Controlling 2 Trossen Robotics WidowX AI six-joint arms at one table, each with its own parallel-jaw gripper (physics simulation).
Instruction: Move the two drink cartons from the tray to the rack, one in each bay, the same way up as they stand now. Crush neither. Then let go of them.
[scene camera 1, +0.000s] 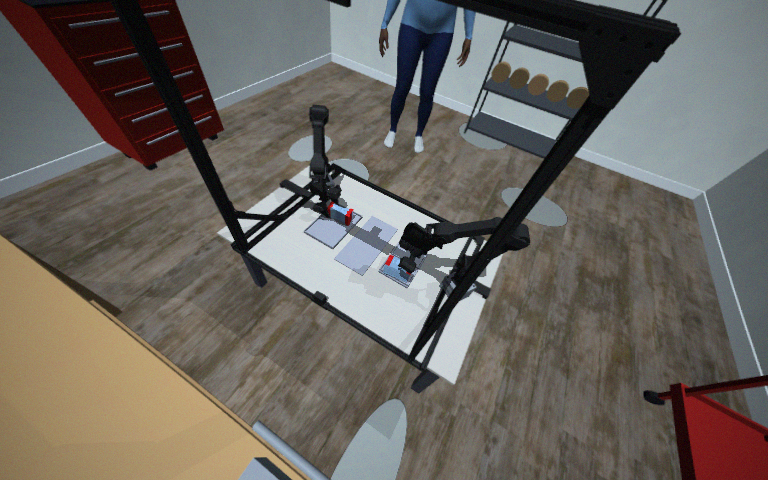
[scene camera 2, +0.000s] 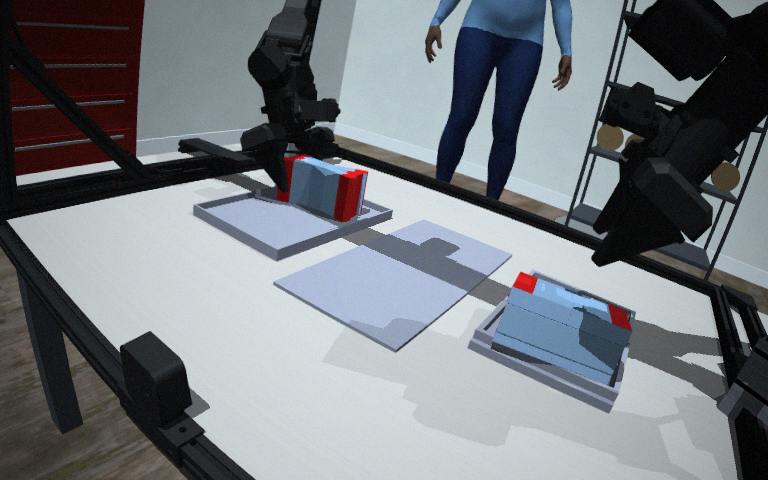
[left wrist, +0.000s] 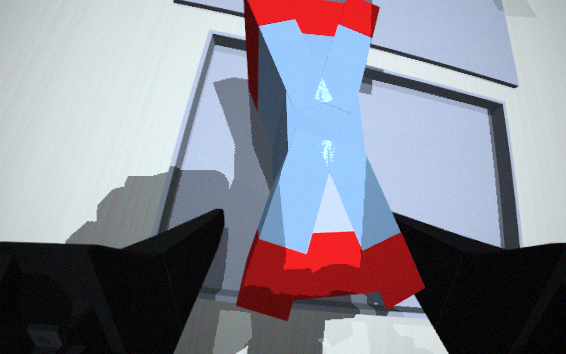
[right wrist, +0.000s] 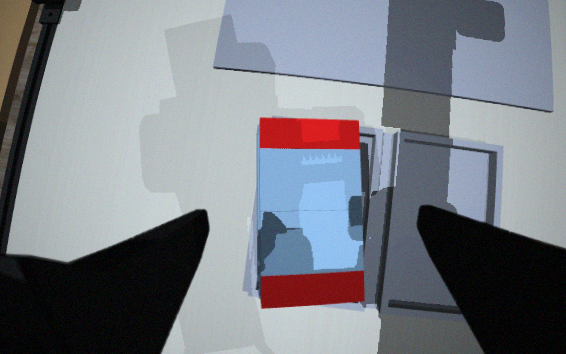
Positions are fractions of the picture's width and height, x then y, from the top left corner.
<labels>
The left gripper (scene camera 2: 0.39, 0.39): 75 cm from the lens. The right gripper (scene camera 2: 0.78, 0.51): 44 cm from the lens. A flat grey mat (scene camera 2: 0.51, 0.60): 53 cm from the lens. A grey tray (scene camera 2: 0.36, 0.48) is 64 cm from the lens. The marked spots on the flat grey mat and the grey tray are 19 cm apart.
</labels>
